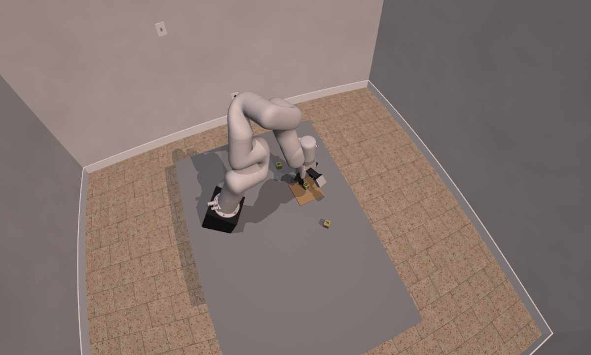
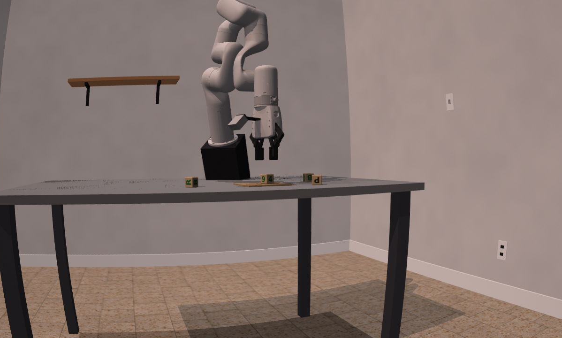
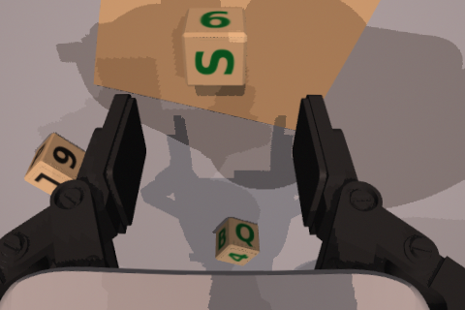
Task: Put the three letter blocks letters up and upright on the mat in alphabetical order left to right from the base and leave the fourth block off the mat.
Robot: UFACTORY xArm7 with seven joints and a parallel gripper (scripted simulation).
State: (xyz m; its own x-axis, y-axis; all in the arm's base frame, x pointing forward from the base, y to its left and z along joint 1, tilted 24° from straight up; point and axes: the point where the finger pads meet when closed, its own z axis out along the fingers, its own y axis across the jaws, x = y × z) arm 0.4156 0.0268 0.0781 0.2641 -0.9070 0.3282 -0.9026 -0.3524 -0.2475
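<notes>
Now: hand 2 cm to the left of the mat and 9 cm above it. Round my hand: wooden block (9 cm ahead, 13 cm to the left, 8 cm below).
</notes>
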